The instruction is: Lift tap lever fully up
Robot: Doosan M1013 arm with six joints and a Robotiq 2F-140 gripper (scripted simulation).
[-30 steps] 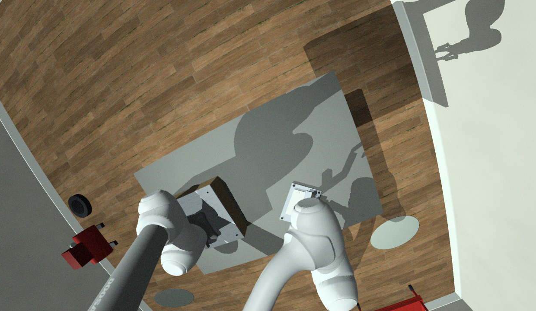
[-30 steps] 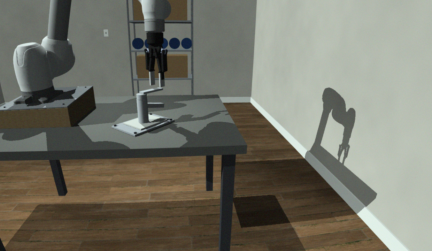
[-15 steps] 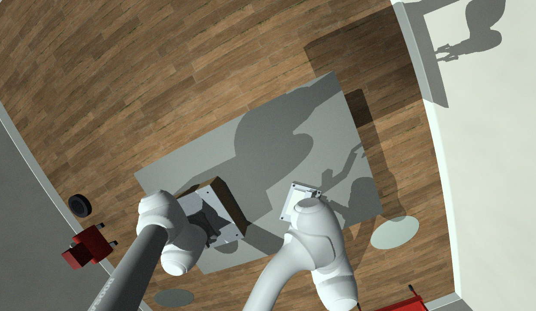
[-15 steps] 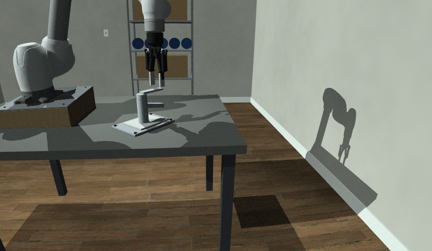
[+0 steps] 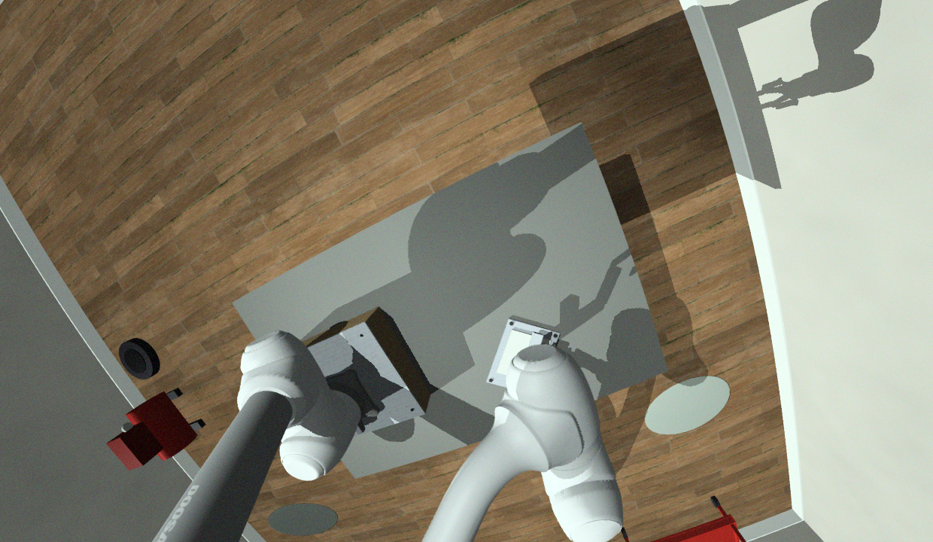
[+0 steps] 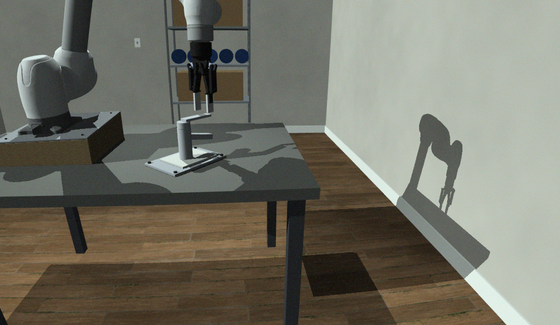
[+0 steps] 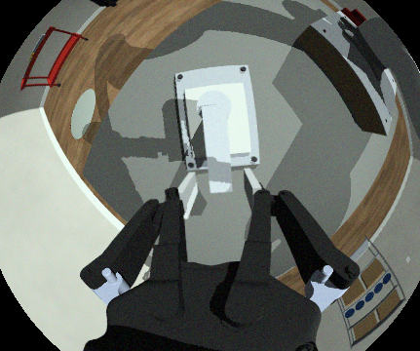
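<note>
My gripper is now 2 cm past the tap lever, 3 cm to the left of it and 5 cm above it. Round my hand: grey tap: 4 cm behind, 5 cm to the right, 10 cm below.
</note>
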